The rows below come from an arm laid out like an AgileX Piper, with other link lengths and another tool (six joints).
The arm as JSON. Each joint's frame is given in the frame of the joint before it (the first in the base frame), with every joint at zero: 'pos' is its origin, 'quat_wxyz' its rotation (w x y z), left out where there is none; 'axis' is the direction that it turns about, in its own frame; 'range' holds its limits. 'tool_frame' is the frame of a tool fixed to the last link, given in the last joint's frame.
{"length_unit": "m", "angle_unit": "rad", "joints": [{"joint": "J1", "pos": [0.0, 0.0, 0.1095], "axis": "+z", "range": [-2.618, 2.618]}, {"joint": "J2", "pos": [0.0, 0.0, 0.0], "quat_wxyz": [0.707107, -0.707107, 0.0, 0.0], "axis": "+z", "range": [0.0, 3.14]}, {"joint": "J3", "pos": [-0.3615, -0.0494, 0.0], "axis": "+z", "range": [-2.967, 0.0]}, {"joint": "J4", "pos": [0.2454, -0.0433, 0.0], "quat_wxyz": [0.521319, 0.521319, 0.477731, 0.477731], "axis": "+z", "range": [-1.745, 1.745]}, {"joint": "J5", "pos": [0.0, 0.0, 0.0], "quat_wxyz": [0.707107, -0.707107, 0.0, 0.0], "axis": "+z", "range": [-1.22, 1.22]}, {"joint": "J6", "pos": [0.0, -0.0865, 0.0], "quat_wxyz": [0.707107, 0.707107, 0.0, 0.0], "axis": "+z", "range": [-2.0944, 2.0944]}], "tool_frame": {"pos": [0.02, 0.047, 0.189], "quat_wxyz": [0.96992, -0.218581, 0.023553, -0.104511]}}
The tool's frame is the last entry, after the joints.
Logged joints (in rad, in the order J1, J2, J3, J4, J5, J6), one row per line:
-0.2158 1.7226 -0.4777 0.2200 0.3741 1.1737
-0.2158 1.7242 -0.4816 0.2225 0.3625 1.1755
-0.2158 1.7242 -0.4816 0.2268 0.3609 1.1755
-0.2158 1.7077 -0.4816 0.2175 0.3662 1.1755
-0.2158 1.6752 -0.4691 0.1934 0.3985 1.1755
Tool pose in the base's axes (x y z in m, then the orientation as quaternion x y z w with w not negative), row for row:
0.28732 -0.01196 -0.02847 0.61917 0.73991 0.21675 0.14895
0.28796 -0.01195 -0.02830 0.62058 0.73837 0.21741 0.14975
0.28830 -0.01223 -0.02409 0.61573 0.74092 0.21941 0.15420
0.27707 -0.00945 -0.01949 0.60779 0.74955 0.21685 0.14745
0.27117 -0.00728 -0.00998 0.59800 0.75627 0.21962 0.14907
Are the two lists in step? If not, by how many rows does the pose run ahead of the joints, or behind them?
The pose runs 1 row ahead of the joints: the pose in row i belongs to the joints in row i + 1.
